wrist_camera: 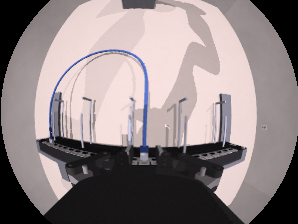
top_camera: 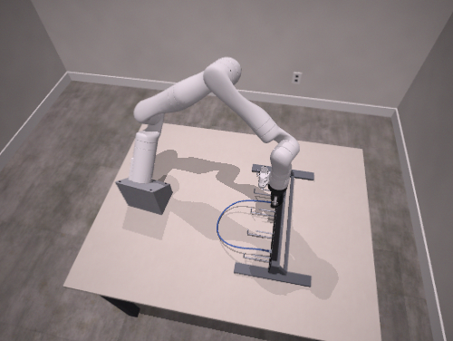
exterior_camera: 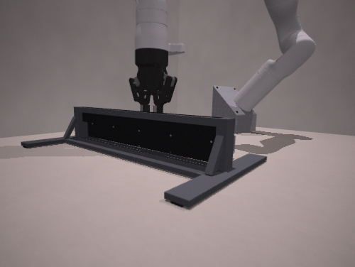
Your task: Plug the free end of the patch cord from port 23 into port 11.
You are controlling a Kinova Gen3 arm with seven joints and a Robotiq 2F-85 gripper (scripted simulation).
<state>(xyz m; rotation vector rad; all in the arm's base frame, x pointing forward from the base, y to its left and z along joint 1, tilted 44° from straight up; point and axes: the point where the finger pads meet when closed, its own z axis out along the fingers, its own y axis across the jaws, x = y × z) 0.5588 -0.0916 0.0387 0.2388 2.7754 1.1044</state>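
Right now my hand is 1 cm short of the plug and 2 cm above it.
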